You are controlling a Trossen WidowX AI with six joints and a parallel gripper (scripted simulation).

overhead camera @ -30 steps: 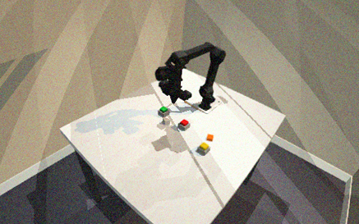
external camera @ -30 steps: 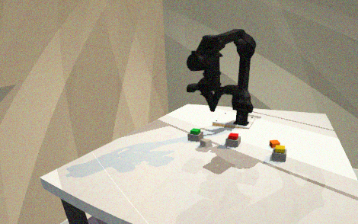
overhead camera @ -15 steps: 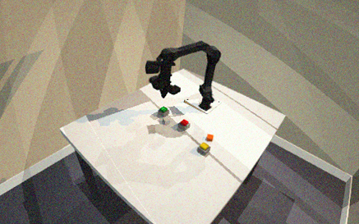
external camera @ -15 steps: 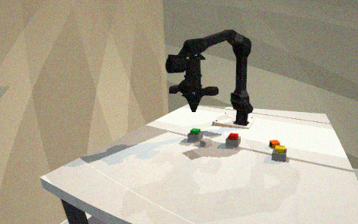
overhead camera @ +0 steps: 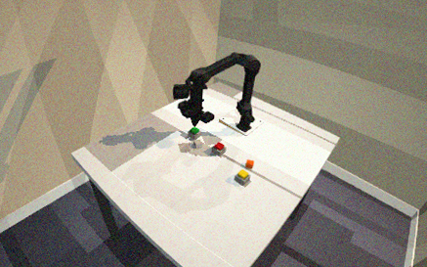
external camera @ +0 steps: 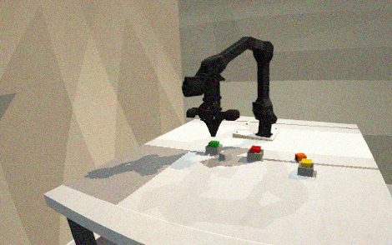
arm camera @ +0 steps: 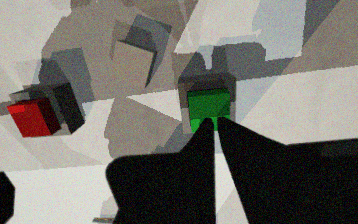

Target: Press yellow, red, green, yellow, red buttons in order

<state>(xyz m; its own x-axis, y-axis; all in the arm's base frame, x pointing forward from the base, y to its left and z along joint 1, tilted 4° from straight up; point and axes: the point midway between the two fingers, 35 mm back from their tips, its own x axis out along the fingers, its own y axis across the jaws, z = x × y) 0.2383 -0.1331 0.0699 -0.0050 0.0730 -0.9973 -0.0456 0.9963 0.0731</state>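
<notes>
Right now the green button is 3 cm below my gripper tip. The rest, counted from my gripper tip: small grey block 4 cm ahead, 6 cm to the left, 5 cm below; small orange block 3 cm behind, 32 cm to the left, 5 cm below; red button 16 cm to the left, 3 cm below.
</notes>
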